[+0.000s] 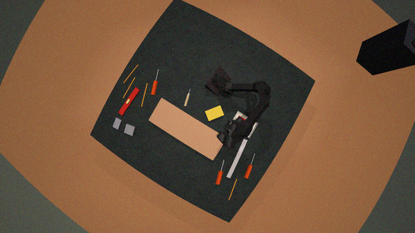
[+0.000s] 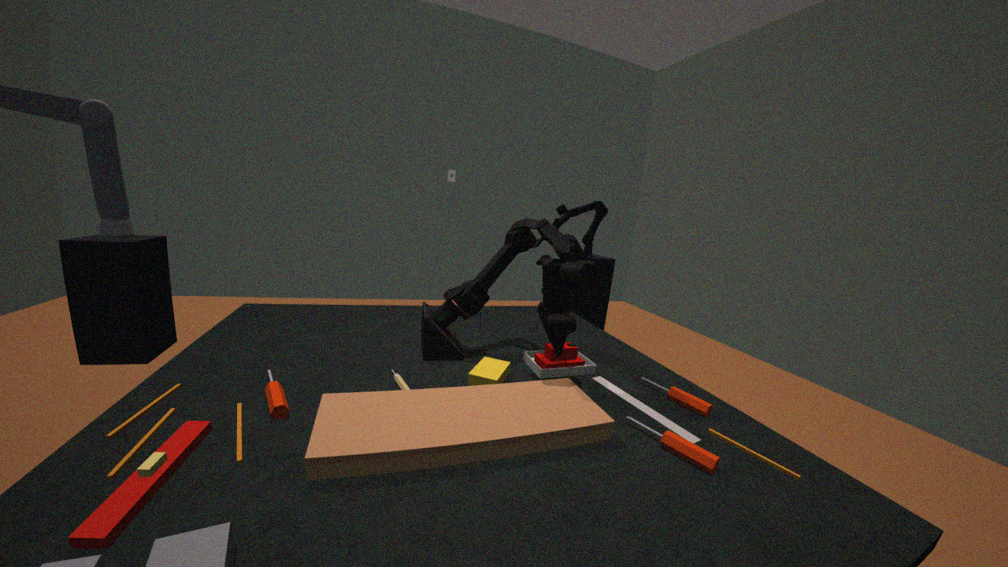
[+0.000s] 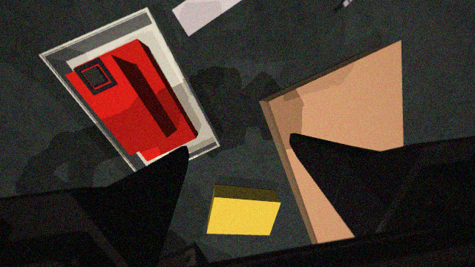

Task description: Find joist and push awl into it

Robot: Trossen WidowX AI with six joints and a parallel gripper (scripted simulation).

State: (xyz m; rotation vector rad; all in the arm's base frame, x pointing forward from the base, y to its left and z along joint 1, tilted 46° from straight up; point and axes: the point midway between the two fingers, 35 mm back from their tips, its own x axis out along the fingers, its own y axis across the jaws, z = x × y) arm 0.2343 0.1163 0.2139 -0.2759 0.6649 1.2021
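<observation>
Right now my gripper tip is 7 cm past the awl, 36 cm to the left of it and 8 cm above it. Also, from my gripper tip: white tray: 8 cm behind, 7 cm to the left, 8 cm below; then red stud finder: 8 cm behind, 9 cm to the left, 4 cm below; then square indicator light: 8 cm behind, 10 cm to the left, 3 cm below.
</observation>
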